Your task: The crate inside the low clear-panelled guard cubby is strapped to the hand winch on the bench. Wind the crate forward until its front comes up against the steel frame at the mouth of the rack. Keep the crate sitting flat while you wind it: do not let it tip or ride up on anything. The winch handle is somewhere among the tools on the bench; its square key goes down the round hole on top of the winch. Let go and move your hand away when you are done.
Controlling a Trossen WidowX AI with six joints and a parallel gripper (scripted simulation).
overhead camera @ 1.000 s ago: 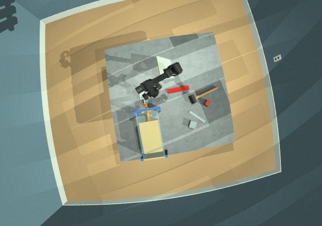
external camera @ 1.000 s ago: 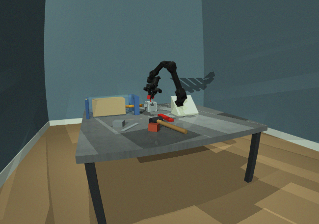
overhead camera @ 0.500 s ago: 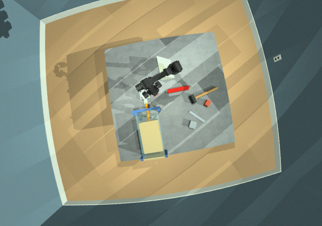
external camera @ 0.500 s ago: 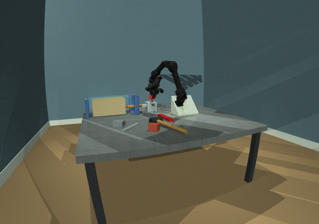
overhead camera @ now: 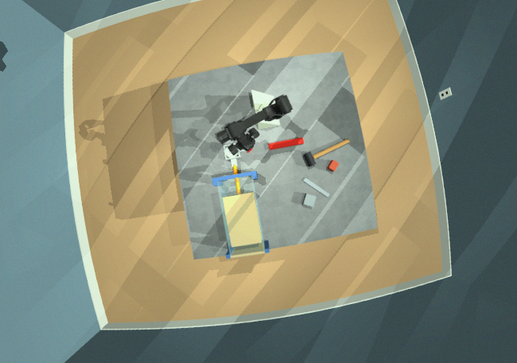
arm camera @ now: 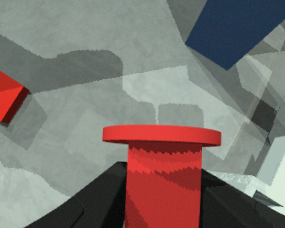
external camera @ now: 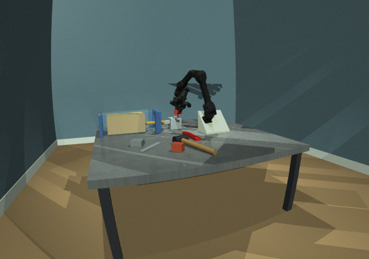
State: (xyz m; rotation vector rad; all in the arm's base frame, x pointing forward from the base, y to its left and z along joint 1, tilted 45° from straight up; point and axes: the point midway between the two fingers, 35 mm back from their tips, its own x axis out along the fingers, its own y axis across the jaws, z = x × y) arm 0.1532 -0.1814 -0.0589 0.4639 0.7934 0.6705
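My gripper tip is 40 mm to the left of the winch handle, 30 mm above it and 20 mm past it. The rest, counted from my gripper tip: grey winch: 110 mm to the right, 100 mm below, 40 mm behind; red flat bar: 250 mm to the left, 130 mm below, 10 mm ahead; red spool-shaped handle grip: 10 mm behind.
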